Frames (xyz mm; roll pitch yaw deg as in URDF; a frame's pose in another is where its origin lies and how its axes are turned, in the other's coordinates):
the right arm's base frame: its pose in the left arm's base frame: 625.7 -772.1 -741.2 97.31 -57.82 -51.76
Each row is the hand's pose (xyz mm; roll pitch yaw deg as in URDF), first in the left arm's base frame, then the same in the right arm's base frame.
Working: the left arm's base frame: its pose in the right arm's base frame: 98.1 1227.5 -143.8 -95.54 45.43 -61.98

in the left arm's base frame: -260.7 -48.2 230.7 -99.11 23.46 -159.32
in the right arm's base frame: 227.6 1482.9 59.9 -45.97 -59.84 164.61
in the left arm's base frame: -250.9 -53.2 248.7 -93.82 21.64 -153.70
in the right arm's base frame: 248.1 1483.4 55.2 -46.53 -65.00 168.76
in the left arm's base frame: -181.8 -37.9 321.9 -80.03 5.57 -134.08
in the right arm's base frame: 326.5 1488.2 -9.6 -121.37 -87.76 -106.82
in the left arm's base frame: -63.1 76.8 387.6 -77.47 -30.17 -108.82
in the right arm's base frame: 373.2 1515.9 -178.8 144.09 -47.41 -3.12
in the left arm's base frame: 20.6 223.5 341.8 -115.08 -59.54 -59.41
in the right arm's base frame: 300.7 1525.0 -337.8 141.00 -3.59 2.42
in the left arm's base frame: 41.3 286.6 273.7 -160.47 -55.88 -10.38
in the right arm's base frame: 223.5 1512.9 -392.0 137.77 22.24 2.28
